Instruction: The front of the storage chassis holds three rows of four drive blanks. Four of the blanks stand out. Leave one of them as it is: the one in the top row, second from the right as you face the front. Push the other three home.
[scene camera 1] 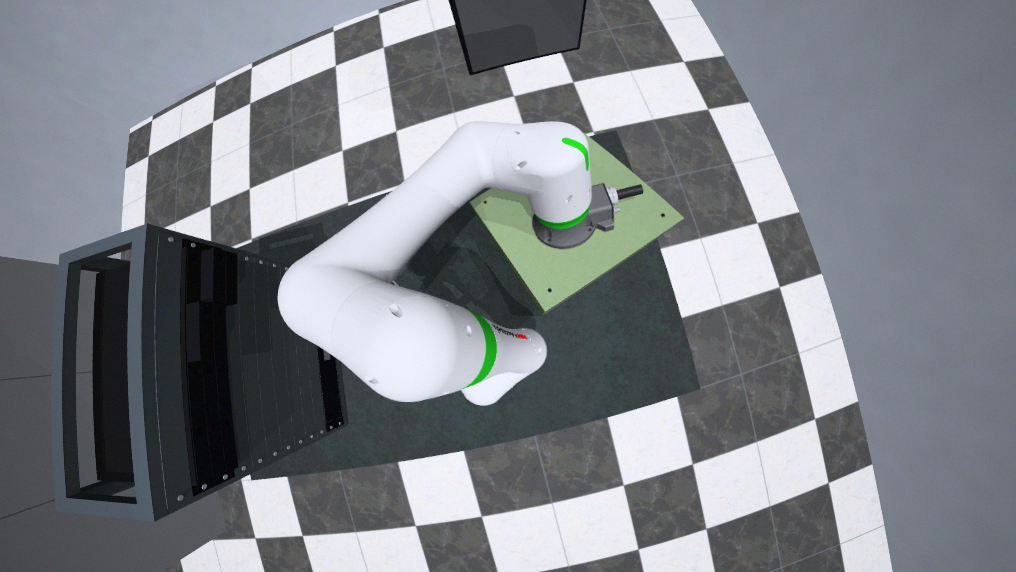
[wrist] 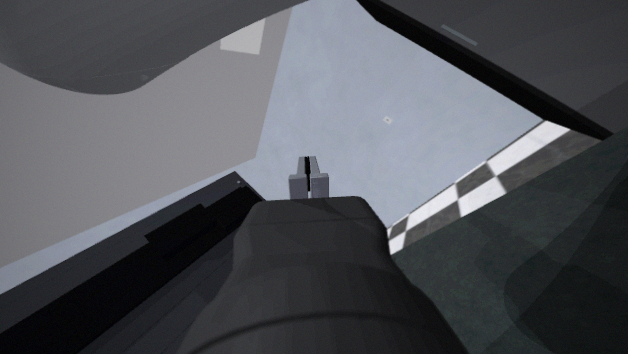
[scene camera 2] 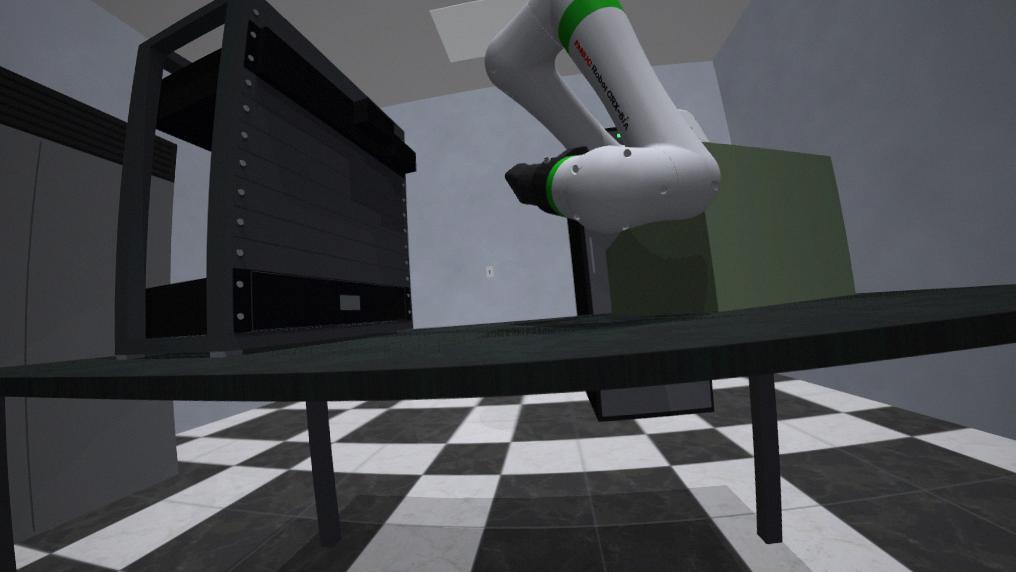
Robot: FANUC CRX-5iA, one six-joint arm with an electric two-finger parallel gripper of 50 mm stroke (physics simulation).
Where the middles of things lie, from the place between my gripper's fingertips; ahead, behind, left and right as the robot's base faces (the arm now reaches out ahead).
Right now the rack (scene camera 2: 307,227) is 470 mm ahead of my hand, 100 mm to the left of it and 40 mm below it.
